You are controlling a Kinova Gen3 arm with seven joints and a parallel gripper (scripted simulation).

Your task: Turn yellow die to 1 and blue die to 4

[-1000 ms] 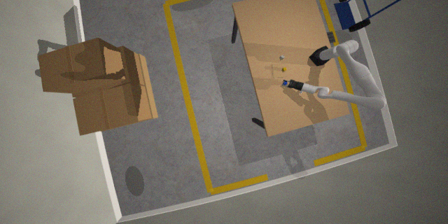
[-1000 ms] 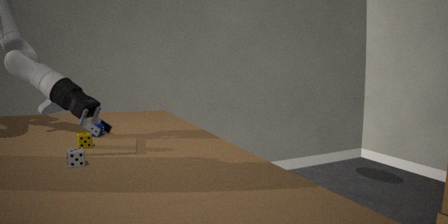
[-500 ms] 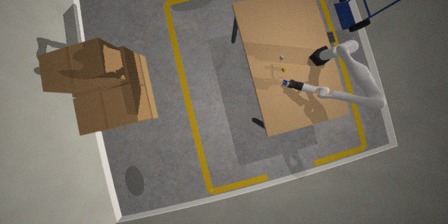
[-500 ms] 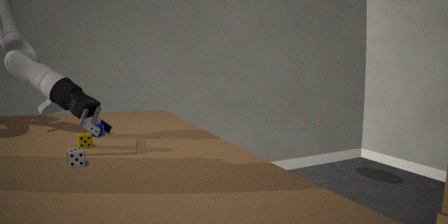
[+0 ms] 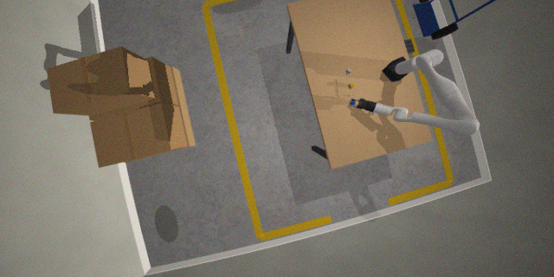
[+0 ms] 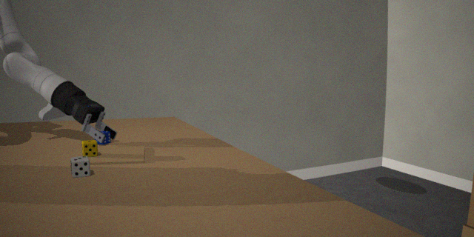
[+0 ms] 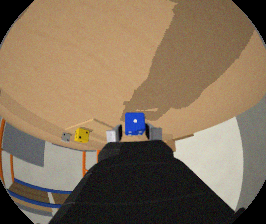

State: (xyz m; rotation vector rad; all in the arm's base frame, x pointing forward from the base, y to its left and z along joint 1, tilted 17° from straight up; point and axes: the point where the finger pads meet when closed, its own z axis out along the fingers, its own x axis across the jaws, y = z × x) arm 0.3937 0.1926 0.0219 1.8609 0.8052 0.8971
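Now: hand 10 mm past the blue die and 10 mm above it. The rest, counted from my hand: white die 30 mm behind, 270 mm to the right, 10 mm below; then tan mat 20 mm ahead, 130 mm to the right, 20 mm below; then yellow die 20 mm behind, 140 mm to the right, 10 mm below.
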